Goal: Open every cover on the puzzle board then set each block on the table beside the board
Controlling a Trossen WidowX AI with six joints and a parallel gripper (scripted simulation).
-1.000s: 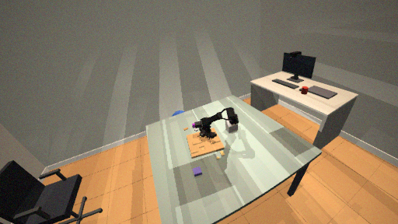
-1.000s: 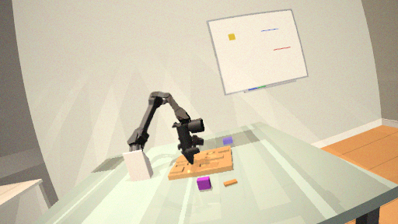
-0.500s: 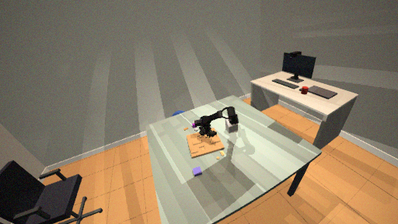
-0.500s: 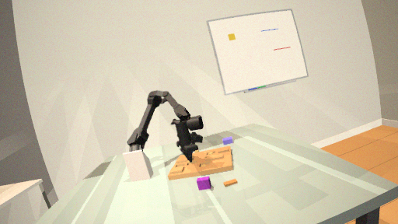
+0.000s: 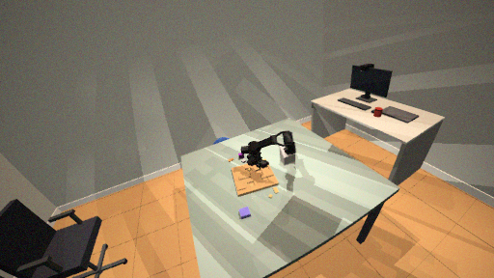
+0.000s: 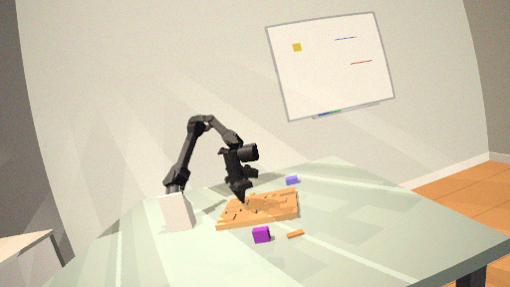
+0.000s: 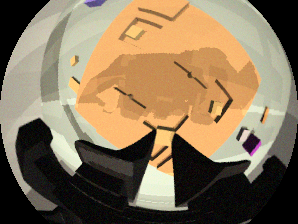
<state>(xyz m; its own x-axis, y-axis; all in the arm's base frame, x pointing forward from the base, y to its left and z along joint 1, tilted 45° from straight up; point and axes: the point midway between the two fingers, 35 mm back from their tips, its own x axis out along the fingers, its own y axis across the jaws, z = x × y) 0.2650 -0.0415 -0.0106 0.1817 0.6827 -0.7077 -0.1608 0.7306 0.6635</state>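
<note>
The small yellow piece lies 22 cm to the left of my gripper tip, 5 cm below it and 1 cm ahead of it. Round my gripper tip: wooden puzzle board (6 cm ahead, 3 cm below); violet block (27 cm ahead, 25 cm to the left, 4 cm below).
</note>
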